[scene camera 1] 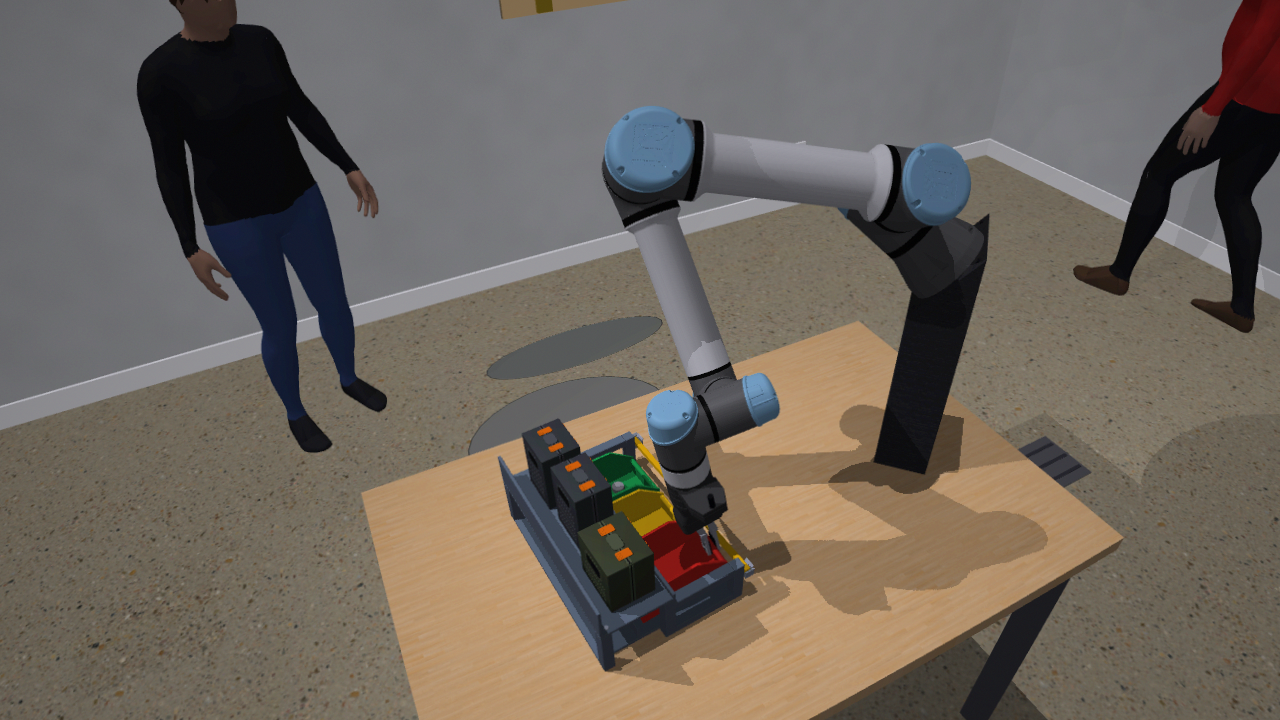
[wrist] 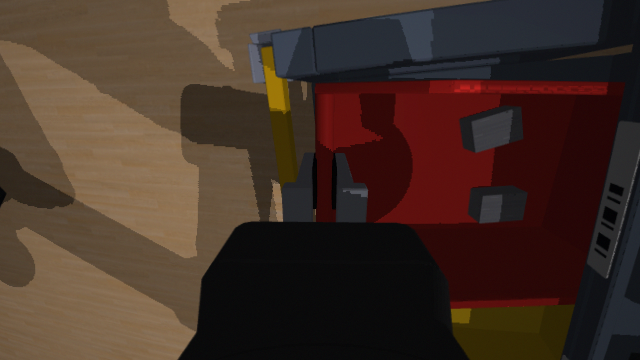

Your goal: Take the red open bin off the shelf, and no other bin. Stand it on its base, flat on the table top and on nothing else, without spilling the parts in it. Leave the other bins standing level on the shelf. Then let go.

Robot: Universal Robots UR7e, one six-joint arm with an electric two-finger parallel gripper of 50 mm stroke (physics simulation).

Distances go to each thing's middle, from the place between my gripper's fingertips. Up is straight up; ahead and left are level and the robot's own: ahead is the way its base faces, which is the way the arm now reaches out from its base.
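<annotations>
The red open bin (scene camera 1: 681,559) has my hand 3 cm to the left of it and 8 cm short of it. Counting from my hand, I find the yellow bar (wrist: 277,88) 11 cm to the right and 5 cm behind. The yellow bin (scene camera 1: 646,510) is 6 cm ahead of my hand, 2 cm below it and 13 cm to the right of it, while the olive case (scene camera 1: 620,564) sits 9 cm above my hand, 4 cm to the right of it and 18 cm ahead of it.
</annotations>
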